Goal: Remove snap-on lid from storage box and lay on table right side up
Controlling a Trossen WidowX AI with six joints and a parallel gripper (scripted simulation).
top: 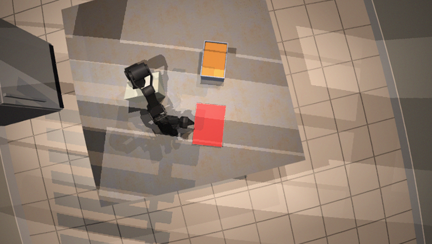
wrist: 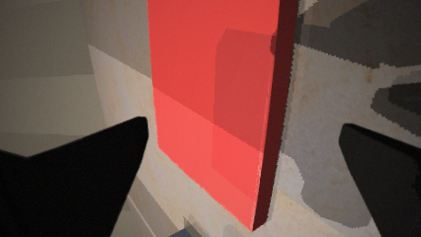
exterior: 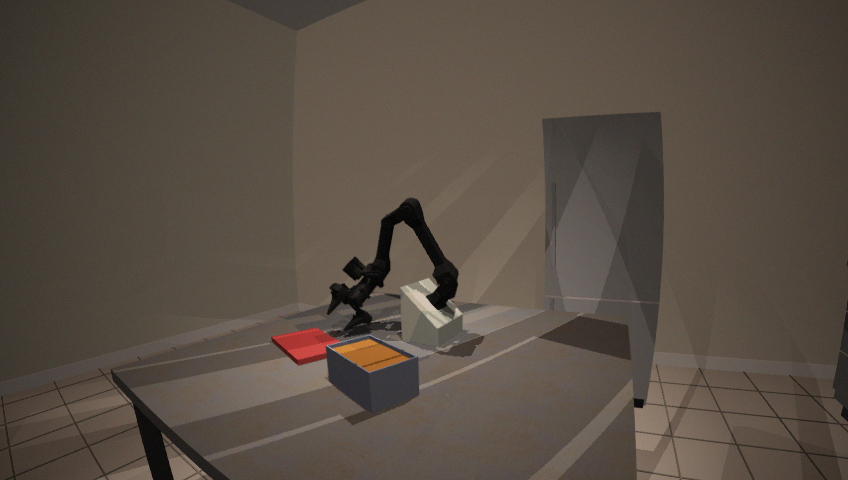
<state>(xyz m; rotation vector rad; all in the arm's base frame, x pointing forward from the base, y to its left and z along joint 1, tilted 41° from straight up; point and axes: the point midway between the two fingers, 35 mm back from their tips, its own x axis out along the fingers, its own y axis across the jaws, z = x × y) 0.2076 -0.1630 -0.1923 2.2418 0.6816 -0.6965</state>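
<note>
My gripper tip is 110 mm short of the lid, 30 mm to the left of it and 50 mm above it. Also, from my gripper tip: blue-grey storage box 200 mm ahead, 330 mm to the left, 10 mm below.
</note>
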